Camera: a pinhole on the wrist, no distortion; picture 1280 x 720 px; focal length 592.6 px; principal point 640.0 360.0 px. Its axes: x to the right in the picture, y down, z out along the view. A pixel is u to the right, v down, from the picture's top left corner.
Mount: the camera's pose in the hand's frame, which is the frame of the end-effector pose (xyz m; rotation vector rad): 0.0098 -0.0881 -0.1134 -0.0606 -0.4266 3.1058
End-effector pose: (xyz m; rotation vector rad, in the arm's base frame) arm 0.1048 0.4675 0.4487 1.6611 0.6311 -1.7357
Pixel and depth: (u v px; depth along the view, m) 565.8 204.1 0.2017
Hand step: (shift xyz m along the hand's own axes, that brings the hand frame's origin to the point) 0.0272 -0.0916 0.0959
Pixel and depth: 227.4 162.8 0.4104
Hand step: 0.2794 -0.0704 0.3290
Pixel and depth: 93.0 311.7 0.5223
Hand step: 0.4711 -0.1932 0.4187
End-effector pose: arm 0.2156 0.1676 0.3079 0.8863 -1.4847 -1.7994
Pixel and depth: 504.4 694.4 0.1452
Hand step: 0.0373 -0.2065 0.0055
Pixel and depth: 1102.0 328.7 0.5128
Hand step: -0.4097 -0.1957 0.3724
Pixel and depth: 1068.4 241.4 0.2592
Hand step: -0.1875 -0.1059 0.1430
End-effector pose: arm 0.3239 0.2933 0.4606 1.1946 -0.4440 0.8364
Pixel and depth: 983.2 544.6 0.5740
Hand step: -0.3450 -0.4112 0.3783
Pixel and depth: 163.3 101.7 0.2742
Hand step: 0.2196 -0.0494 0.1909
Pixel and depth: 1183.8 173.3 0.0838
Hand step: -0.0703 -0.0844 -0.0285
